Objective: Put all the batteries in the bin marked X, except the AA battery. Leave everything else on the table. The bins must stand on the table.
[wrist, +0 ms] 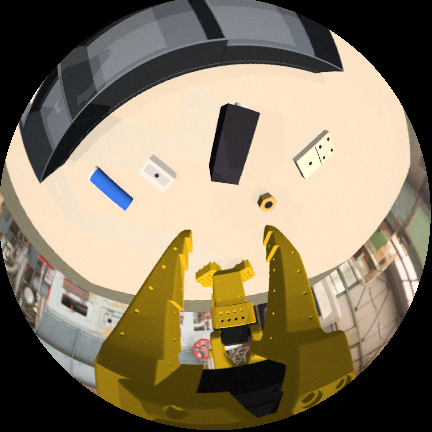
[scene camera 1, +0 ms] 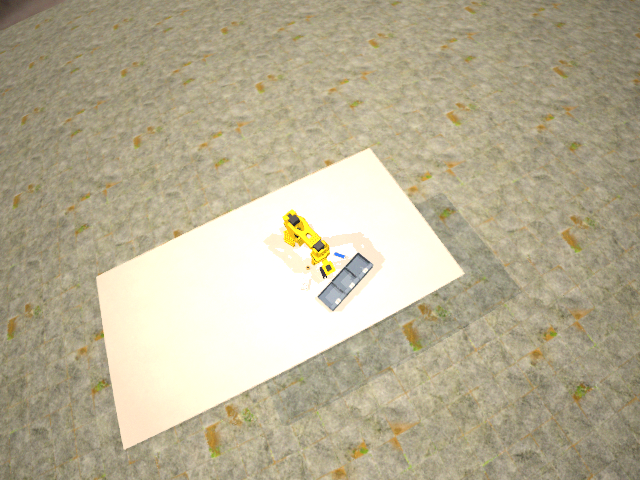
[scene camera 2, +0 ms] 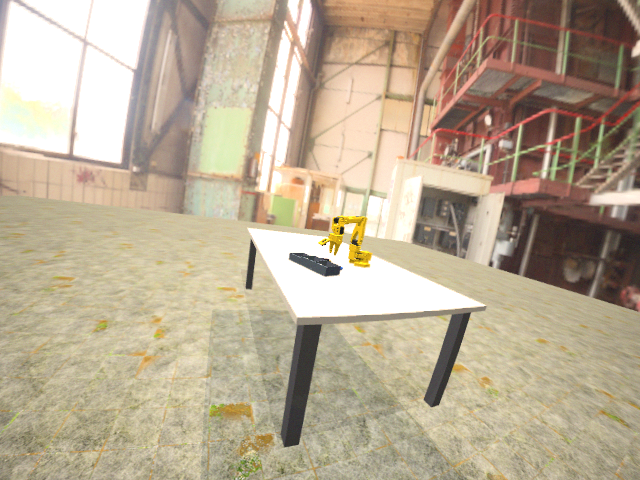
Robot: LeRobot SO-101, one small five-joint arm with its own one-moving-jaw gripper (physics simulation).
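Seen in the pictures: hand at its tool point: (wrist: 191, 237) (scene camera 1: 322, 259) (scene camera 2: 334, 254); arm's base at its link origin: (wrist: 226, 266) (scene camera 1: 297, 239) (scene camera 2: 355, 264).
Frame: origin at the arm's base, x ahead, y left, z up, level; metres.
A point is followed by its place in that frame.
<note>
My gripper (scene camera 2: 334, 252) (wrist: 228, 230) @[y 0.054, x 0.159, z 0.055 m] is open and empty, pointing down above the table. A blue cylindrical battery (scene camera 1: 339, 254) @[y 0.131, x 0.159, z 0.014 m] (wrist: 111, 189) @[y 0.126, x 0.163, z 0.012 m] lies left of the tips in the wrist view, near the bins. A black box-shaped block (scene camera 1: 323, 272) @[y 0.033, x 0.203, z 0.027 m] (wrist: 234, 145) @[y 0.032, x 0.199, z 0.026 m] with a small silvery part at its far end, like a 9V battery, lies beyond the tips. A black row of three joined bins (scene camera 1: 356, 263) @[y 0.176, x 0.227, z 0.007 m] (scene camera 2: 310, 266) @[y 0.144, x 0.305, z 0.014 m] (wrist: 150, 74) stands on the table beyond them. Pale patches show in its compartments; I cannot read any marking X.
In the wrist view, a brass hex nut (wrist: 267, 202) @[y -0.014, x 0.148, z 0.008 m] lies just past the right tip, a cream domino (wrist: 314, 154) @[y -0.049, x 0.204, z 0.007 m] farther right, and a white block with a dark dot (wrist: 158, 173) @[y 0.079, x 0.174, z 0.011 m] between the blue battery and black block. The table (scene camera 1: 206, 320) @[y -0.498, x 0.154, z 0.000 m] (scene camera 2: 392, 289) @[y 0.359, x 0.041, z 0.000 m] carries everything.
</note>
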